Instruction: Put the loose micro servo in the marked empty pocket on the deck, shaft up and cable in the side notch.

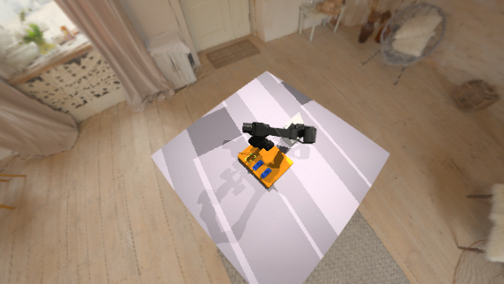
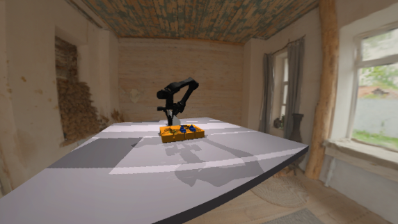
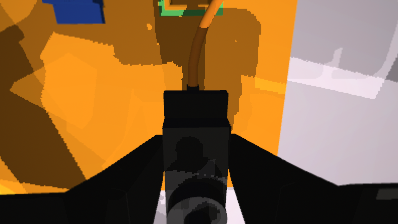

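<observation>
Now: the orange robot deck 70 mm to the left of my gripper tip and 100 mm below it.
</observation>
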